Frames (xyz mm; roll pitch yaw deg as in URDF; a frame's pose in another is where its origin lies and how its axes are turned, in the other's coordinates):
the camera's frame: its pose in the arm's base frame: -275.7 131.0 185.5 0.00 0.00 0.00
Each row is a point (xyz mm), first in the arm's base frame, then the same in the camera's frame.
Working: the arm's base frame: its pose in the camera's frame: 275.7 -131.0 -185.5 0.00 0.00 0.00

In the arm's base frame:
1: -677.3 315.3 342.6
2: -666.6 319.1 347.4
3: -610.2 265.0 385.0
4: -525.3 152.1 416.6
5: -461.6 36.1 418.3
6: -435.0 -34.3 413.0
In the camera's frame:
1: -401.6 184.3 157.1
2: -390.9 188.1 161.9
3: -334.5 134.0 199.5
4: -249.6 21.1 231.1
5: -185.9 -94.9 232.8
6: -159.3 -165.3 227.5

